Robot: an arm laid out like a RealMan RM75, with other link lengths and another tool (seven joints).
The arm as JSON. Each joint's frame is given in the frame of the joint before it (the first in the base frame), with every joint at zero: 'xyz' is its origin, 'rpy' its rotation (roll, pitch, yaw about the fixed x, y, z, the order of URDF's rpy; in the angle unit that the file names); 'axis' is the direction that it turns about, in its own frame. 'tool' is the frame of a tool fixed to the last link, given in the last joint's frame.
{
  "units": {
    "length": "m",
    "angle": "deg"
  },
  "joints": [
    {
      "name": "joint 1",
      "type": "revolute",
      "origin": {
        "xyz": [
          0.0,
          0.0,
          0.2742
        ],
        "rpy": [
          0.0,
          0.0,
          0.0
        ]
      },
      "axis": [
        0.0,
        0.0,
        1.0
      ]
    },
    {
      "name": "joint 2",
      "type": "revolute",
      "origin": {
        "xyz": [
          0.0,
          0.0,
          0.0
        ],
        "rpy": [
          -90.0,
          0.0,
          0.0
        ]
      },
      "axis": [
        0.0,
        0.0,
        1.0
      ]
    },
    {
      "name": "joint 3",
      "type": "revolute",
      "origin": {
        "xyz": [
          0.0,
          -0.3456,
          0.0
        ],
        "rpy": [
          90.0,
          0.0,
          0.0
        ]
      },
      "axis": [
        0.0,
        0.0,
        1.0
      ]
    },
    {
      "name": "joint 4",
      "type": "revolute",
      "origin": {
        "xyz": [
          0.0,
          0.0,
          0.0
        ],
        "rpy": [
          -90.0,
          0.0,
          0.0
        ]
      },
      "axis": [
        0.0,
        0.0,
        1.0
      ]
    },
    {
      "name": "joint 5",
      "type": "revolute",
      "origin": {
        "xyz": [
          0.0,
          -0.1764,
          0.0
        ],
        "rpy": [
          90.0,
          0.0,
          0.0
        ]
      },
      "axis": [
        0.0,
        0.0,
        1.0
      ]
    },
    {
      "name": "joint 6",
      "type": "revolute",
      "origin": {
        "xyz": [
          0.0,
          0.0,
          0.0
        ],
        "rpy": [
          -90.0,
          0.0,
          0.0
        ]
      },
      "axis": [
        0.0,
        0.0,
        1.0
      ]
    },
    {
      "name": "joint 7",
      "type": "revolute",
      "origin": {
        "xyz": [
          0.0,
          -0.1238,
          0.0
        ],
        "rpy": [
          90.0,
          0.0,
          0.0
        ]
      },
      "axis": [
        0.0,
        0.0,
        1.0
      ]
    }
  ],
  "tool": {
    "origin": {
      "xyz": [
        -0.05,
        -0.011,
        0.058
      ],
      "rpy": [
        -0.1,
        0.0,
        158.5
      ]
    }
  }
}
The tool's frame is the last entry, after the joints.
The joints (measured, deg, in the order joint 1, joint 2, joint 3, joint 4, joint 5, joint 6, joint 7), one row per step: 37.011 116.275 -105.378 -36.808 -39.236 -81.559 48.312; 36.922 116.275 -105.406 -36.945 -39.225 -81.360 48.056; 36.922 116.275 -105.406 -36.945 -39.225 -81.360 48.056; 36.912 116.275 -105.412 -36.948 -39.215 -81.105 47.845; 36.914 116.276 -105.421 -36.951 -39.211 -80.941 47.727; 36.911 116.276 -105.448 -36.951 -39.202 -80.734 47.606; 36.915 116.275 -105.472 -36.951 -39.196 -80.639 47.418; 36.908 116.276 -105.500 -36.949 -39.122 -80.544 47.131; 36.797 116.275 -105.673 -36.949 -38.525 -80.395 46.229; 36.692 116.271 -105.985 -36.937 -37.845 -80.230 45.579; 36.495 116.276 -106.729 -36.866 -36.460 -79.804 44.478; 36.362 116.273 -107.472 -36.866 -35.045 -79.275 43.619; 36.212 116.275 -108.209 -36.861 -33.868 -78.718 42.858
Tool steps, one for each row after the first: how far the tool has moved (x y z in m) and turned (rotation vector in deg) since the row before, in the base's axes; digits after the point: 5 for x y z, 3 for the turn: 0.00015 -0.00015 -0.00014 0.313 -0.047 0.036; 0.00000 0.00000 0.00000 0.000 0.000 0.000; 0.00018 0.00049 -0.00039 0.293 -0.128 -0.075; 0.00007 0.00032 -0.00028 0.169 -0.086 -0.045; 0.00014 0.00039 -0.00039 0.180 -0.116 -0.076; 0.00003 0.00004 -0.00021 0.185 -0.062 0.049; 0.00004 0.00004 -0.00005 0.273 -0.009 0.060; 0.00027 -0.00007 0.00078 0.794 0.309 0.066; 0.00027 -0.00003 0.00050 0.508 0.291 -0.076; 0.00068 0.00016 0.00034 0.797 0.469 -0.333; 0.00018 0.00074 0.00040 0.661 0.459 -0.448; 0.00052 0.00048 -0.00032 0.545 0.238 -0.437
